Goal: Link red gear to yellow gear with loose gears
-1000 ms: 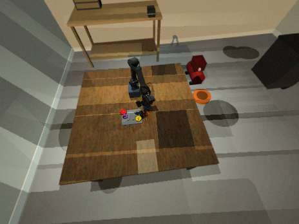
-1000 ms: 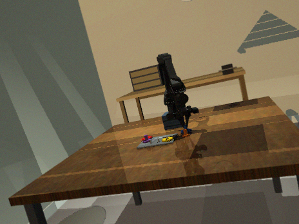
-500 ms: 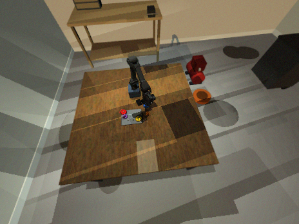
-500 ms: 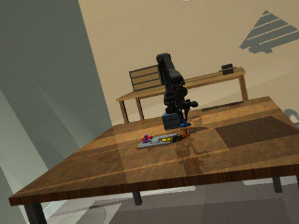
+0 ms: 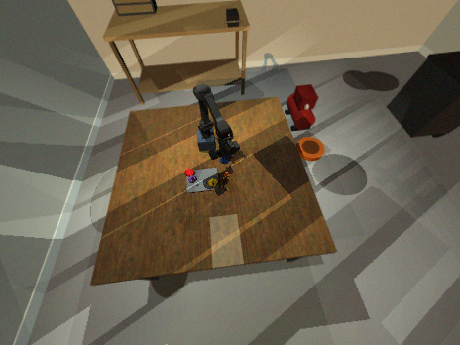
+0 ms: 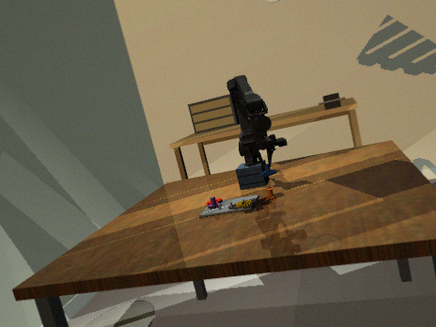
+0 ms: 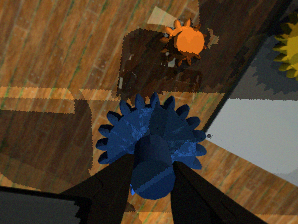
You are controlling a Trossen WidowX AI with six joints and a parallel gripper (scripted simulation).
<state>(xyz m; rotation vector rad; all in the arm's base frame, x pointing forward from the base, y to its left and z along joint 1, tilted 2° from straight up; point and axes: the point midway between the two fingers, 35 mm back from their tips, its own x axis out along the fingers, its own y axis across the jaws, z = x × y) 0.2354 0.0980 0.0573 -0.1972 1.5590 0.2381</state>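
Right now the purple gear is 23 cm to the right of my gripper tip, 9 cm below it and 7 cm ahead of it. Round my gripper tip: yellow gear (12 cm ahead, 10 cm to the right, 10 cm below); then blue gear (1 cm below); then orange gear (10 cm below, 7 cm ahead).
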